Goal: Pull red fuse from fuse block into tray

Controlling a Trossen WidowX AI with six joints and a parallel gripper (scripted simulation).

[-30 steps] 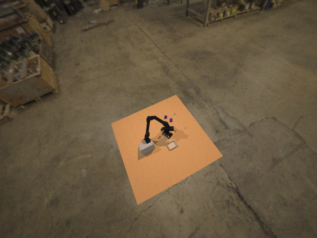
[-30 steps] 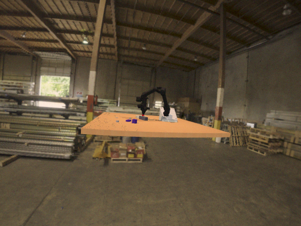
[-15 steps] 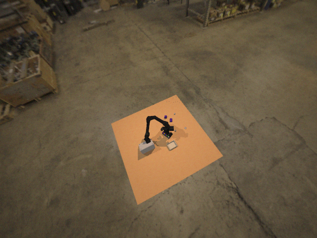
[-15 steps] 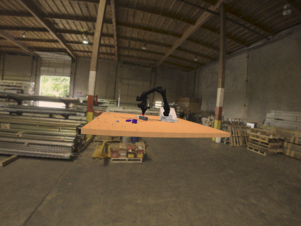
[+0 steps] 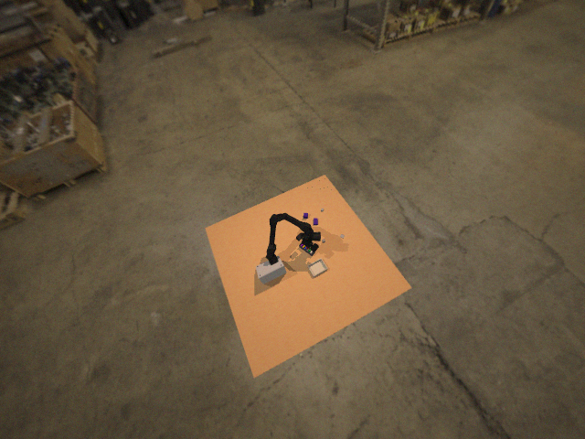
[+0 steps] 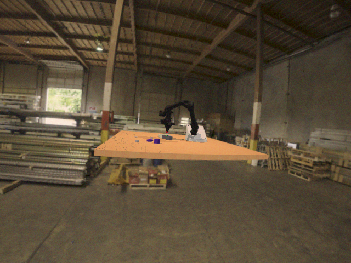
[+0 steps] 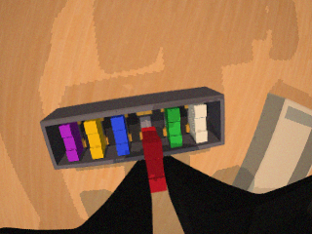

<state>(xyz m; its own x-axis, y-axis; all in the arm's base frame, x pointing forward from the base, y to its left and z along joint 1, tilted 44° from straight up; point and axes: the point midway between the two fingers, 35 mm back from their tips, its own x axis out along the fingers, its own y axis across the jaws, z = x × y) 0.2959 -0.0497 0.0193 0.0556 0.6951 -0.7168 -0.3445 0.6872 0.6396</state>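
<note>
Now: the tray 17 cm to the right of my gripper tip, 8 cm below it and 1 cm behind it. The rest, counted from my gripper tip: red fuse (1 cm below).
</note>
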